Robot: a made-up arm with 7 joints. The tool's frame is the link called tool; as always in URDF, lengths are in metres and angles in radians. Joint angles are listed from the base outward.
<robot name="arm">
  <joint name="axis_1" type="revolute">
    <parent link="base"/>
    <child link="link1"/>
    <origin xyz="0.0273 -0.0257 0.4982"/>
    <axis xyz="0 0 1"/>
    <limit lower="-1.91" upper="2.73"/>
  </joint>
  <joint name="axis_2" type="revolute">
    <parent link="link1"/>
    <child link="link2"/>
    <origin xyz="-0.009 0.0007 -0.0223" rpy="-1.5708 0 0"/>
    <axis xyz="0 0 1"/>
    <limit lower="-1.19" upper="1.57"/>
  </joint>
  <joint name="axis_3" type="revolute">
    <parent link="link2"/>
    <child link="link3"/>
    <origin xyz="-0.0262 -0.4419 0.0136" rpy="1.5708 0 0"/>
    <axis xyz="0 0 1"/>
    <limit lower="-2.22" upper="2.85"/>
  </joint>
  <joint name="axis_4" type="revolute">
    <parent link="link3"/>
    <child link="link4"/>
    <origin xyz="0.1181 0.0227 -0.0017" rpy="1.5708 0 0"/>
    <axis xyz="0 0 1"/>
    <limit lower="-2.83" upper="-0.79"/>
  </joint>
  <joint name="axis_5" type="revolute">
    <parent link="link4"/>
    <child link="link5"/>
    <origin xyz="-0.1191 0.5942 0.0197" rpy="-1.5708 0 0"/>
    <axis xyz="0 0 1"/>
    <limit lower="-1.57" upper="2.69"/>
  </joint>
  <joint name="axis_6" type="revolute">
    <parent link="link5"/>
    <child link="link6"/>
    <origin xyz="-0.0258 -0.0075 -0.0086" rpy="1.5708 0 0"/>
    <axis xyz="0 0 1"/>
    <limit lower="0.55" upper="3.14"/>
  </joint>
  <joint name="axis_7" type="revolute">
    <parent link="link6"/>
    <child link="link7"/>
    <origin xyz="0.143 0.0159 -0.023" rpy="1.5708 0 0"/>
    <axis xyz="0 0 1"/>
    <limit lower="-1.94" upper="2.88"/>
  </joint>
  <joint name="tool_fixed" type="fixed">
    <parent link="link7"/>
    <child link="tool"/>
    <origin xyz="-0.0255 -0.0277 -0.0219" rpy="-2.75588 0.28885 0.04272"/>
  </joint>
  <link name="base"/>
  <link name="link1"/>
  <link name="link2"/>
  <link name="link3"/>
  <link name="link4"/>
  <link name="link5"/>
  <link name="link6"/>
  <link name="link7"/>
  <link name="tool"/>
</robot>
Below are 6 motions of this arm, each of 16 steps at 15 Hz.
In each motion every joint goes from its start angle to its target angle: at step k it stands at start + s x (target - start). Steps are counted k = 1, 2, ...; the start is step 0. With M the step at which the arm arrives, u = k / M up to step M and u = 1 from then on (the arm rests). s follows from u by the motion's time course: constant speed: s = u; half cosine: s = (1 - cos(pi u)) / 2; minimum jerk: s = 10 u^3 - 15 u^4 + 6 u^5.
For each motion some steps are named. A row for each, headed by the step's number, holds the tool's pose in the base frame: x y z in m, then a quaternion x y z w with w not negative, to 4 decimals.
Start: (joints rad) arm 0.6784 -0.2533 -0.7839 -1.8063 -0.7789 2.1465 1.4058
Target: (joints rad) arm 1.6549 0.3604 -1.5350 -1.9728 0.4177 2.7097 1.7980
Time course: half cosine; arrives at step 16
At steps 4, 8, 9, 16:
4: 0.7891 -0.0374 1.0466 0.0473 -0.5314 -0.4940 0.6865
8: 0.8544 0.0528 0.9599 0.1485 -0.4644 -0.5948 0.6392
9: 0.8596 0.0763 0.9458 0.1708 -0.4542 -0.6225 0.6140
16: 0.8182 0.1627 0.9476 0.2766 -0.4409 -0.7180 0.4621

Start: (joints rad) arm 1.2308 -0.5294 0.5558 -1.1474 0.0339 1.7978 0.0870
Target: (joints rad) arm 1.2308 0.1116 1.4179 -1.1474 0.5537 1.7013 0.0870
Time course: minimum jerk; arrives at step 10
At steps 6, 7, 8, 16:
6: -0.5165 0.3182 1.4145 0.5161 0.1514 0.7949 0.2808
7: -0.5385 0.3420 1.3949 0.5015 0.2660 0.7855 0.2466
8: -0.5495 0.3537 1.3850 0.4891 0.3420 0.7715 0.2203
16: -0.5539 0.3588 1.3809 0.4815 0.3828 0.7613 0.2048

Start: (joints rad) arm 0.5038 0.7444 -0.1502 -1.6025 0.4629 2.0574 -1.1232
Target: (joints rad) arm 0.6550 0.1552 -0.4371 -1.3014 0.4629 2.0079 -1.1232
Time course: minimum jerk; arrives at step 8
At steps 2, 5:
2: 0.9576 0.3146 0.5224 0.3881 0.0195 0.5324 0.7521
5: 0.8804 0.2322 1.0120 0.3093 -0.2205 0.5992 0.7047

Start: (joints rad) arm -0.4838 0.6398 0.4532 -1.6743 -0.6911 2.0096 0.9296
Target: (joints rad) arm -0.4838 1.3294 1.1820 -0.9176 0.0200 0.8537 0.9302
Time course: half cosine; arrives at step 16
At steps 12, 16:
12: 1.1502 0.1221 0.5348 0.2747 0.3700 -0.2575 0.8493
16: 1.1576 0.0965 0.5388 0.3434 0.4523 -0.2030 0.7977

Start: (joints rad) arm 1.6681 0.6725 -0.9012 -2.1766 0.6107 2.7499 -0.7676
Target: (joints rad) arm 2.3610 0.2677 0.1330 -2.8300 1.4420 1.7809 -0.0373
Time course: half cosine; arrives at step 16
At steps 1, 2, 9, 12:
1: 0.5755 0.5169 0.4670 0.1343 -0.1372 0.5622 0.8044
2: 0.5524 0.5297 0.4517 0.1523 -0.1168 0.5545 0.8098
9: -0.0020 0.5387 0.2394 0.1832 0.3521 0.4072 0.8226
12: -0.1989 0.3759 0.2012 0.0195 0.4976 0.3589 0.7894

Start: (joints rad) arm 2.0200 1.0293 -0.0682 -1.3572 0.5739 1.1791 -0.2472
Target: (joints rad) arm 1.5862 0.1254 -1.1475 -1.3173 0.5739 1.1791 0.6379
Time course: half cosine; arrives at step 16
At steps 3, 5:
3: -0.3082 0.9472 0.3021 -0.0360 0.5420 0.5946 0.5927
5: -0.1477 1.0063 0.4511 0.0120 0.4513 0.5598 0.6948

